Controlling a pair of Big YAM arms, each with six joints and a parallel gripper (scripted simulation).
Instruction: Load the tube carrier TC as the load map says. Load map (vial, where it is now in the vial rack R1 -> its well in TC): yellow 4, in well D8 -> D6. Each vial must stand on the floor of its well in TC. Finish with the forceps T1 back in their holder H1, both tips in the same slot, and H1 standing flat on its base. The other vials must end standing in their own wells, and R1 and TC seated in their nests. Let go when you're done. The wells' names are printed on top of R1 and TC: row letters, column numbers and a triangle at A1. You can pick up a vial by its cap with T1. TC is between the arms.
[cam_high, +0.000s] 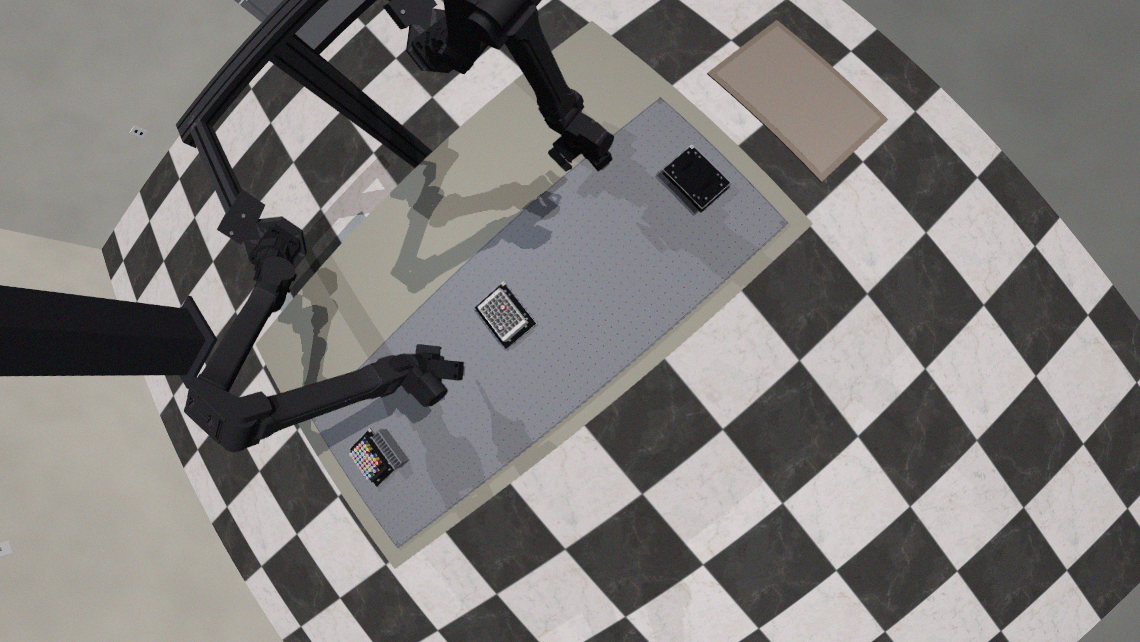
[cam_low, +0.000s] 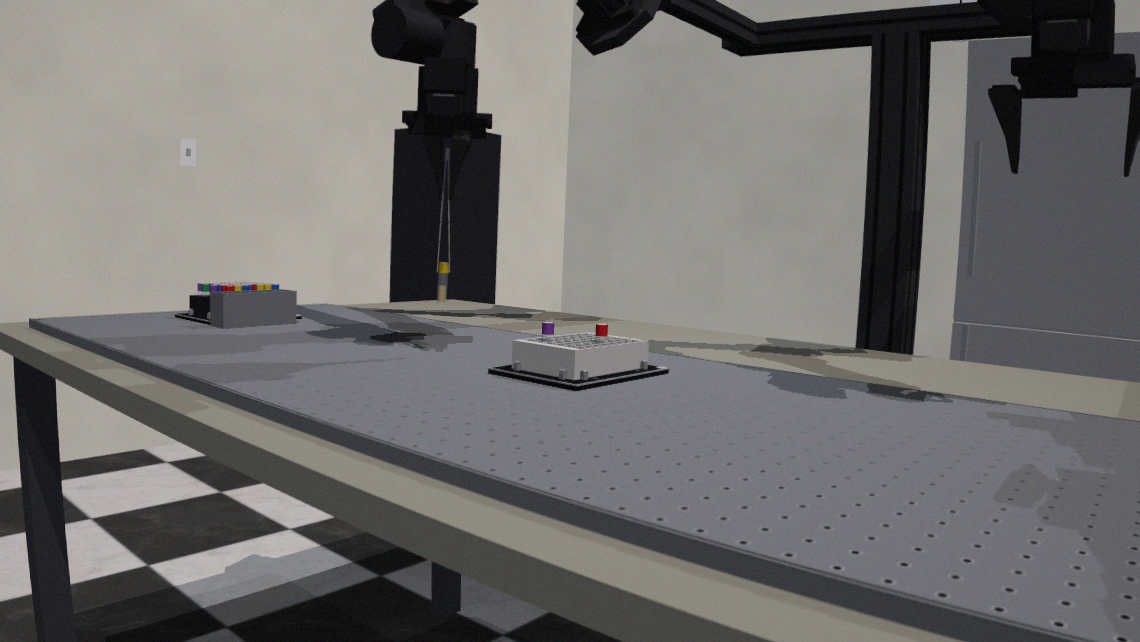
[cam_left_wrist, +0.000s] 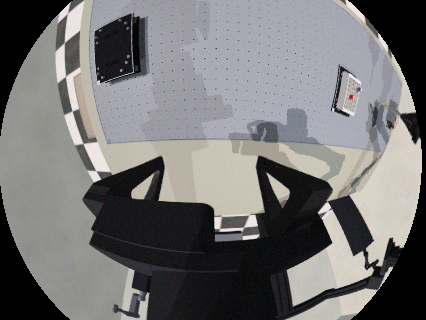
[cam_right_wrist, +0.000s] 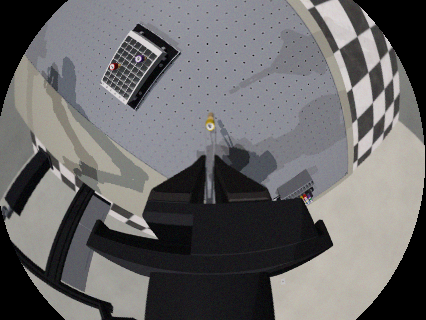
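Now: right hand 10 mm past the white tube carrier TC, 180 mm to the right of it and 170 mm above it. The rest, counted from my right hand: grey holder H1 (20 mm behind, 380 mm to the right, 180 mm below).
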